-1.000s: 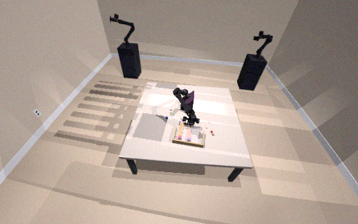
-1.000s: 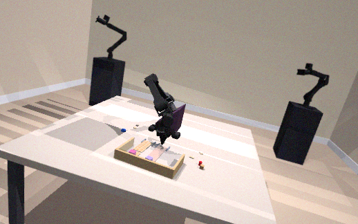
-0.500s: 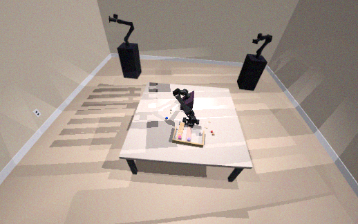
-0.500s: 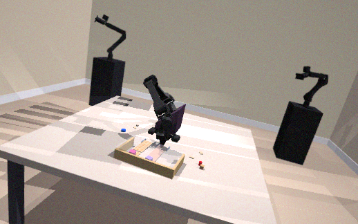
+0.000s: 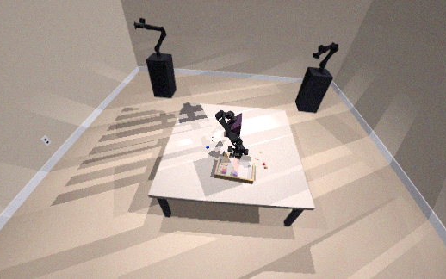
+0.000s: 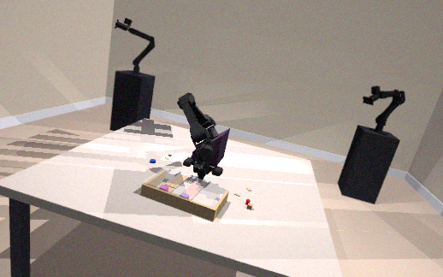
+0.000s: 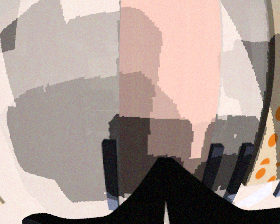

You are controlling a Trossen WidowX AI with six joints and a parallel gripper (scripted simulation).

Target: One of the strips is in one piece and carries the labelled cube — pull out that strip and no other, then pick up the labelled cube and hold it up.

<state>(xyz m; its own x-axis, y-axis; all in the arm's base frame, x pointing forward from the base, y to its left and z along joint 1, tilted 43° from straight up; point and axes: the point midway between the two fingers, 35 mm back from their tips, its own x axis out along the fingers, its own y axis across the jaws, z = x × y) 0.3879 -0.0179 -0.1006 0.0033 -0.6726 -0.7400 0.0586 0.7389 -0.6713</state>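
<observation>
The labelled cube lies 210 mm ahead of my gripper tip, 10 mm to the right of it and 10 mm above it. Also, from my gripper tip: blue disc 80 mm behind, 290 mm to the right; then red piece 60 mm ahead, 250 mm to the left.
</observation>
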